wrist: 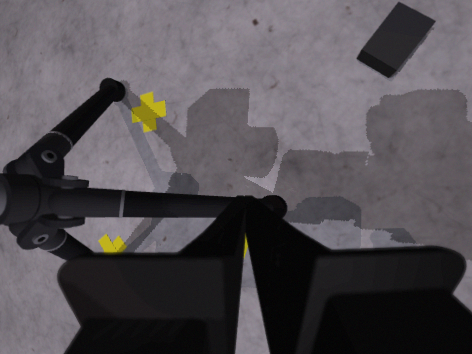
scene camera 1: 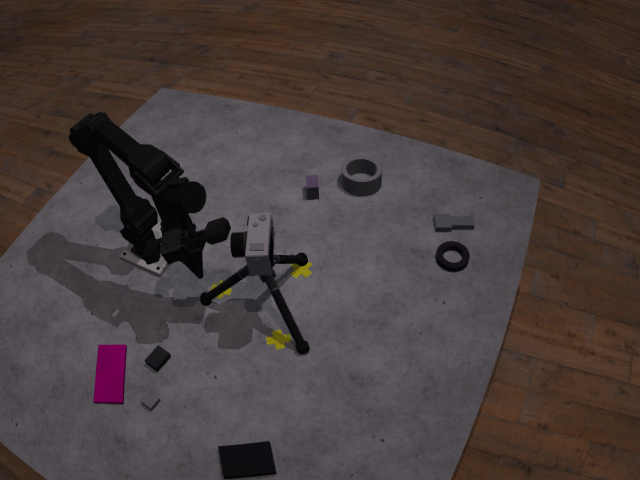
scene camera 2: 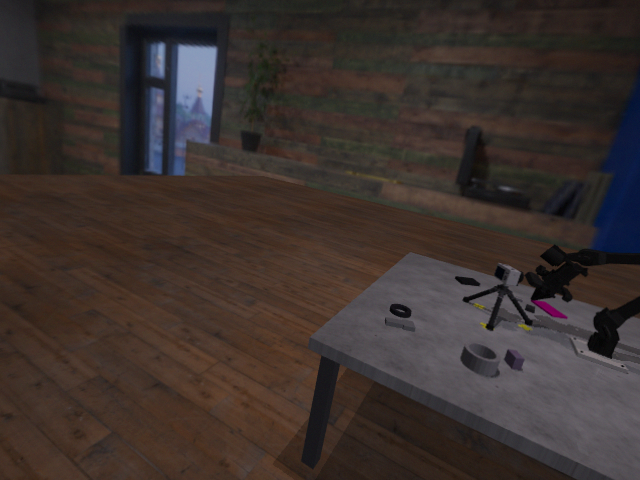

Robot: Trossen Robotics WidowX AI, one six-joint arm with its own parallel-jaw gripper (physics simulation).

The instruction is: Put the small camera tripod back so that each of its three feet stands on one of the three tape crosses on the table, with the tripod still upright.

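Places are measured from the arm's base along level axes (x right, y ahead, z up), in centimetres.
Pixels of known places: gripper, fingertip midpoint: (wrist: pixel 244 203) (scene camera 1: pixel 201 277) (scene camera 2: pixel 531 299); arm's base, origin of the base link: (scene camera 2: pixel 599 351).
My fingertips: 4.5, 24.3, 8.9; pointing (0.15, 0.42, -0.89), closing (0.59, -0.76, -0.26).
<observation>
Ahead of a thing's pixels: the offset from my fingertips to its top centre, as dx, dy, dz. "spot": to the spot under its first point.
The tripod (scene camera 1: pixel 282 308) (scene camera 2: pixel 495 311) (wrist: pixel 155 204) stands upright, with a pale camera (scene camera 1: pixel 260 235) (scene camera 2: pixel 510 274) on top. Its feet rest beside the yellow tape crosses: the left foot @(spot: -0.3, -1.1, -8.3) (scene camera 1: pixel 205 299) is off the left cross @(spot: -2.4, +2.9, -4.4) (scene camera 1: pixel 222 289), the back foot @(spot: -20.0, +10.7, -7.5) (scene camera 1: pixel 301 258) is at the far edge of the back cross @(-19.4, +10.9, -10.1) (scene camera 1: pixel 301 269), and the front foot @(spot: -1.1, +23.0, -8.4) (scene camera 1: pixel 302 347) is right of the front cross @(-1.2, +17.1, -10.1) (scene camera 1: pixel 278 338) (wrist: pixel 148 111). My gripper (scene camera 1: pixel 200 274) (scene camera 2: pixel 534 299) (wrist: pixel 244 203) is shut and empty. Its tips are by the left leg; the frames do not show whether they touch it.
A magenta slab @(+27.8, -8.2, -9.4) (scene camera 1: pixel 110 374) (scene camera 2: pixel 549 308), black block @(+17.8, -1.2, -8.7) (scene camera 1: pixel 157 358) (wrist: pixel 397 37), grey chip @(+27.2, +4.0, -9.0) (scene camera 1: pixel 150 401) and black plate @(+26.5, +28.2, -8.7) (scene camera 1: pixel 247 459) lie in front. A purple block @(-41.1, +0.1, -6.2) (scene camera 1: pixel 312 188), grey cylinder ring @(-50.5, +8.5, -5.4) (scene camera 1: pixel 361 187), grey stepped piece @(-49.0, +35.1, -8.7) (scene camera 1: pixel 443 223) and black ring @(-39.0, +38.9, -8.7) (scene camera 1: pixel 452 267) are farther back and right.
</observation>
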